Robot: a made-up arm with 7 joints.
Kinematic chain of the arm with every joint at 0, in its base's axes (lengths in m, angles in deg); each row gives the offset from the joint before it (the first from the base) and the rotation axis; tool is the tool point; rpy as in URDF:
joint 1: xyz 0 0 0.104 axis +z
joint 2: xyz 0 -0.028 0.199 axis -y
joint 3: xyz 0 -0.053 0.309 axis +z
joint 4: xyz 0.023 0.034 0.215 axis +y
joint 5: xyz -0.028 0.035 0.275 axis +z
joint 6: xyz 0 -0.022 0.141 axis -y
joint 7: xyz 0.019 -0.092 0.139 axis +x
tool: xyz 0 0 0 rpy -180 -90 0
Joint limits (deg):
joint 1: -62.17..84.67
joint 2: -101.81..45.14
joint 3: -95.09..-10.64
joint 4: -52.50..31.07
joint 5: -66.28..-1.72
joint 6: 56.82..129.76
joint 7: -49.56..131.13
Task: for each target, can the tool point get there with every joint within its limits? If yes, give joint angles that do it. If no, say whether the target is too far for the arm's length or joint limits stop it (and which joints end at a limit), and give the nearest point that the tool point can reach.
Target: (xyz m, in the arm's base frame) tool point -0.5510 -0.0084 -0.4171
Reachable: no: joint limits stop it (at a limit: joint 1, joint 2, joint 3, joint 4, joint 5) | nearest point -0.2568 0.5916 -0.0051 | short by 0.785 m
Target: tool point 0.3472 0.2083 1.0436
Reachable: yes | joints -25.78 -28.86 -67.43 -43.95 -23.47 63.43 8.47
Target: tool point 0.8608 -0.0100 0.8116
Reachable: yes | joints -7.37 -62.82 -32.38 2.88 -57.48 79.68 44.29
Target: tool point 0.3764 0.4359 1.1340
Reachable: yes | joints 34.58 -34.13 -68.24 -5.34 -48.40 62.82 10.67
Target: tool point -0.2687 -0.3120 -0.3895
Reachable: no: joint limits stop it (at a limit: joint 1, joint 2, joint 3, joint 4, joint 5, joint 6) | nearest point 0.2819 -0.8286 -0.0081 | short by 0.846 m
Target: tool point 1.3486 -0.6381 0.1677
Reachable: no: too far | nearest point 0.9713 -0.4596 0.2056 | short by 0.419 m
